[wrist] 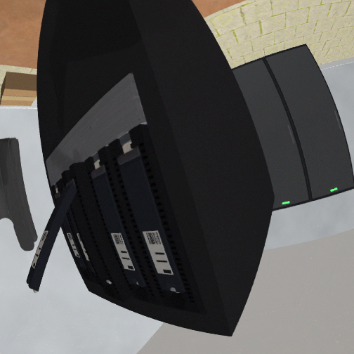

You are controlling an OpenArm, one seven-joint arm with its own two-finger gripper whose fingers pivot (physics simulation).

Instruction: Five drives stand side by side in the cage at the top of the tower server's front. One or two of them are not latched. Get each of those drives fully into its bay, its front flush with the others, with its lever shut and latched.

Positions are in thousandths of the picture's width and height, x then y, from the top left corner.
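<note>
Visible to me: a drive (239,595) and a drive (191,640); a drive cage (338,312); a black tower server (600,459).
</note>
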